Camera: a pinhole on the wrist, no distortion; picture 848 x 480 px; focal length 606.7 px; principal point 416.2 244.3 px. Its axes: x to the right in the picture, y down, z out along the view. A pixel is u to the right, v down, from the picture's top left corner.
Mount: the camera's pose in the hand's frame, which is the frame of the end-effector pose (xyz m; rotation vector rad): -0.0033 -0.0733 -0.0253 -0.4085 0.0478 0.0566
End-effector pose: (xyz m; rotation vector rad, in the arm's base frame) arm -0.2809 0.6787 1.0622 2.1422 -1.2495 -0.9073
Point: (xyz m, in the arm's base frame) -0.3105 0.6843 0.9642
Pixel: 477 92
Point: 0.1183 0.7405 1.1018
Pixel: behind the camera
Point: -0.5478 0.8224 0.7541
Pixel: outside the picture
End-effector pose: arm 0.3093 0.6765 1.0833 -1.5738 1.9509 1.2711
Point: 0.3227 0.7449 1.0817
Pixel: 133 422
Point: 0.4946 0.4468 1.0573
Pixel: behind the camera
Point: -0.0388 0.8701 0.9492
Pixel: 542 457
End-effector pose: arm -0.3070 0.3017 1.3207 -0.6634 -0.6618 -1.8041
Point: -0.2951 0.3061 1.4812
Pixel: 789 355
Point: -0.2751 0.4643 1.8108
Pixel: 677 124
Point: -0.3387 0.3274 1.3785
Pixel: 645 281
